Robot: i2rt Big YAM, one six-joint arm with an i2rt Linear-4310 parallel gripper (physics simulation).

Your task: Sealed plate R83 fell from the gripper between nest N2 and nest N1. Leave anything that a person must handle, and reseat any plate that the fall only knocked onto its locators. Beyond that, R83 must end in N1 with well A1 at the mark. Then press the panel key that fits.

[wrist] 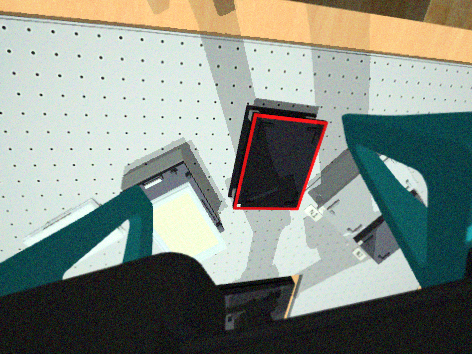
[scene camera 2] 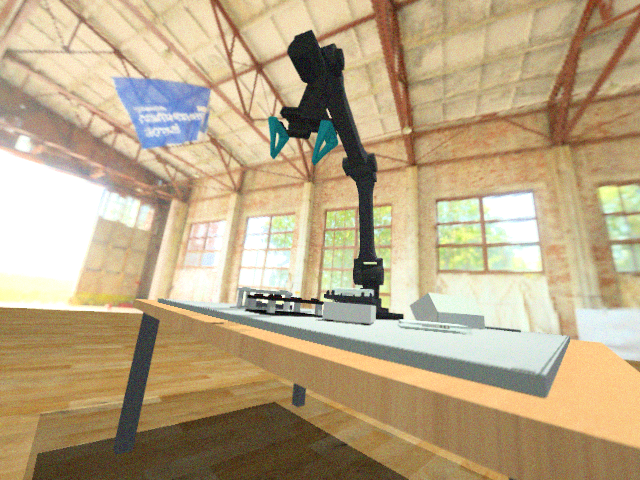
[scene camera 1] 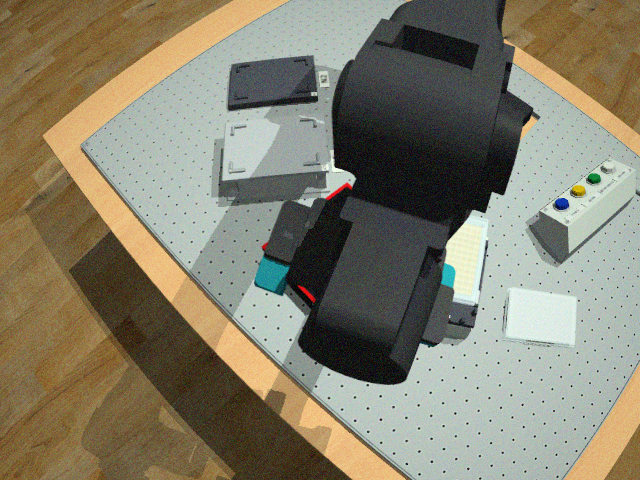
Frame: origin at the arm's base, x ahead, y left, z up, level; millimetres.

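Where they show: gripper, fingertip midpoint: point(wrist: 238, 164) point(scene camera 2: 292, 160); arm's base, link origin: point(wrist: 249, 314).
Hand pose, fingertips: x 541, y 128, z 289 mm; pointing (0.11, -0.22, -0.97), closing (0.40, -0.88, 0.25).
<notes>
Each offset is from my fingertips to the top centre of the thing. "pt": to the spot under its first point.
My gripper point(scene camera 2: 294, 159) point(wrist: 238, 164) is open and empty, high above the bench. Nest N2 @(dz -287, dx -359, dy -465 mm) point(scene camera 1: 273, 82) point(wrist: 381, 241) is dark, with corner locators and no plate on it. Nest N1 @(dz -245, dx -220, dy -319 mm) point(scene camera 1: 276, 147) point(wrist: 347, 207) is pale grey, raised, and bears no plate. A plate with a cream well field @(dz -229, dx -232, dy +10 mm) point(scene camera 1: 466, 260) point(wrist: 186, 220) lies on a dark-topped stand point(scene camera 1: 461, 316) point(wrist: 172, 176). Its code and the A1 mark are not legible. A key panel @(dz -226, dx -496, dy +151 mm) point(scene camera 1: 594, 211) point(scene camera 2: 457, 312) has blue, yellow, green and white keys.
A black tray or nest with a red rim @(pt dz -270, dx -72, dy -121 mm) point(scene camera 1: 306, 292) point(wrist: 280, 160) lies below the gripper, partly hidden by the arm in scene camera 1. A flat white plate or lid @(dz -296, dx -270, dy +177 mm) point(scene camera 1: 540, 317) point(scene camera 2: 436, 325) lies on the perforated board between the cream plate and the panel.
</notes>
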